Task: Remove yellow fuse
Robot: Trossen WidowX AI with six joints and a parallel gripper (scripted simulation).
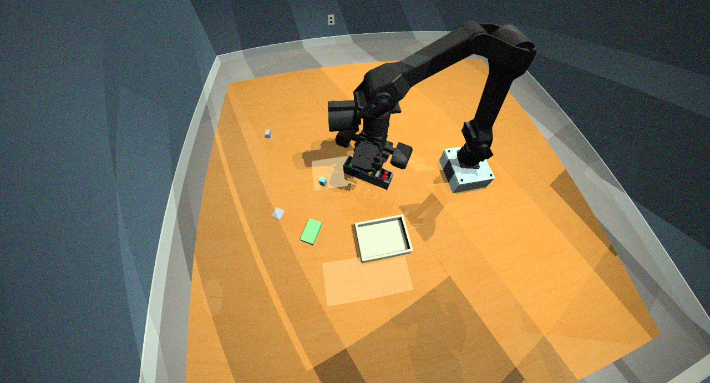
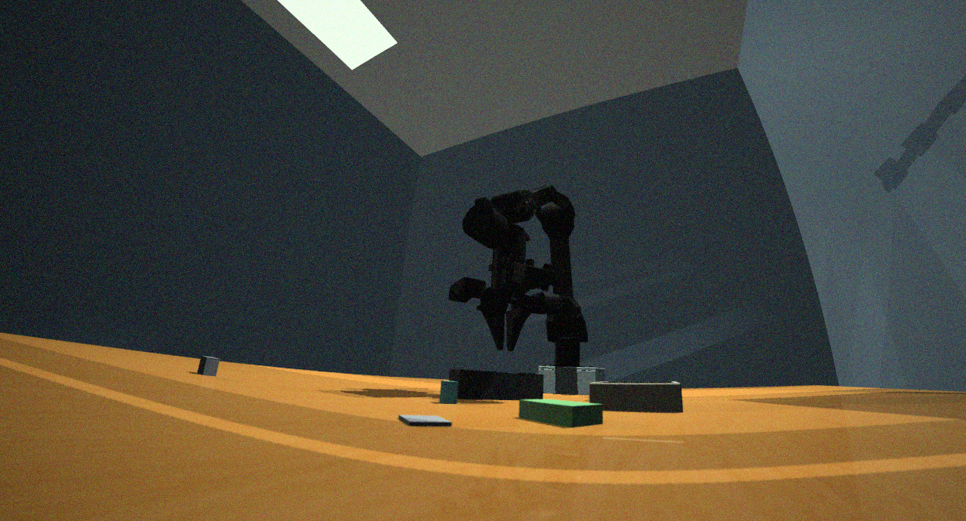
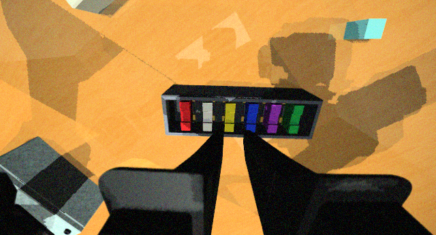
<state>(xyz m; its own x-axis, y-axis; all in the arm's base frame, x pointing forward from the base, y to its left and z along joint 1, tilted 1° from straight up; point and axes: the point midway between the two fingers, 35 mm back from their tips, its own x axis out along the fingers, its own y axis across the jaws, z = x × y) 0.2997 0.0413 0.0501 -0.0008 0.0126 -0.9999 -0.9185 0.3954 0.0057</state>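
Now: gripper tip 50 mm above the yellow fuse. The rest, counted from my gripper tip: white tray (30 mm behind, 190 mm to the left, 70 mm below); then green flat block (160 mm ahead, 180 mm to the left, 70 mm below); then teal cube (140 mm ahead, 30 mm to the left, 60 mm below).
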